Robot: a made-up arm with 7 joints. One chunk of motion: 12 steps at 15 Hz.
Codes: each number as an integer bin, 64 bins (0 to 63) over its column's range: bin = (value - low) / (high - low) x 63, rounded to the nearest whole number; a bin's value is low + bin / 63 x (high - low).
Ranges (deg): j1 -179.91..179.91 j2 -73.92..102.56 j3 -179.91..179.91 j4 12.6..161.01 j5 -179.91..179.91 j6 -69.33..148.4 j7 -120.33..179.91
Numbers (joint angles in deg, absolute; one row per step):
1: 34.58 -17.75 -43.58 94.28 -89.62 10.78 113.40
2: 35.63 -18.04 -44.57 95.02 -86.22 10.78 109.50
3: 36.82 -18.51 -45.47 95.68 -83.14 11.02 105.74
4: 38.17 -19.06 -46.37 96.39 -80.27 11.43 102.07
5: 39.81 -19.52 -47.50 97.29 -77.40 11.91 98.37
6: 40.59 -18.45 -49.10 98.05 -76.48 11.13 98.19
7: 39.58 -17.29 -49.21 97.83 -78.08 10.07 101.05
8: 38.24 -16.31 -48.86 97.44 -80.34 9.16 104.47
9: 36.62 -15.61 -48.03 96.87 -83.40 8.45 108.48
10: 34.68 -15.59 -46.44 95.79 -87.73 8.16 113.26
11: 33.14 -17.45 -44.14 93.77 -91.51 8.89 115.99
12: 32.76 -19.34 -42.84 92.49 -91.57 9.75 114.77
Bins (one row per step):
1: 38 20 24 35 16 23 49
2: 38 20 24 35 16 23 48
3: 38 20 24 35 17 23 47
4: 38 20 23 36 17 23 47
5: 38 19 23 36 18 24 46
6: 39 20 23 36 18 23 46
7: 38 20 23 36 18 23 46
8: 38 21 23 36 17 23 47
9: 38 21 23 36 17 23 48
10: 38 21 23 35 16 22 49
11: 37 20 24 34 15 23 50
12: 37 19 24 34 15 23 49

